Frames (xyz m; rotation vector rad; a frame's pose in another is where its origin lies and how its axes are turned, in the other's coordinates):
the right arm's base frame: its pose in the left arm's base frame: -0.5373 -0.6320 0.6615 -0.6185 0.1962 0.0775
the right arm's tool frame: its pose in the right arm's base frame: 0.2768 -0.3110 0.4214 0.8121 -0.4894 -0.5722
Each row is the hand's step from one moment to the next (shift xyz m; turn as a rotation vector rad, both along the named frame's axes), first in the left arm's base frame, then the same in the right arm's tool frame.
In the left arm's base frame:
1: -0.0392 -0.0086 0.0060 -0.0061 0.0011 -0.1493
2: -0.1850 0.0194 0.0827 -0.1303 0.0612 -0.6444
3: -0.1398 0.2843 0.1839 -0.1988 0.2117 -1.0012
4: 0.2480 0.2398 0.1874 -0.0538 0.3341 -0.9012
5: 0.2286 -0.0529 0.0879 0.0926 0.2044 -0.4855
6: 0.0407 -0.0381 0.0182 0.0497 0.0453 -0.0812
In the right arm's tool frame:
1: -0.0274 -0.0192 0.0230 -0.0592 -0.0383 -0.1317
2: -0.1338 -0.0225 0.1517 -0.3659 -0.1482 -0.5293
3: -0.1661 0.2588 0.1990 -0.6124 -0.1229 -0.8346
4: 0.1795 0.3468 0.0403 -0.5037 0.0613 -0.8180
5: 0.2453 0.0490 -0.0139 -0.1788 0.0953 -0.4950
6: 0.0561 -0.0168 0.0025 -0.0056 0.0373 -0.0984

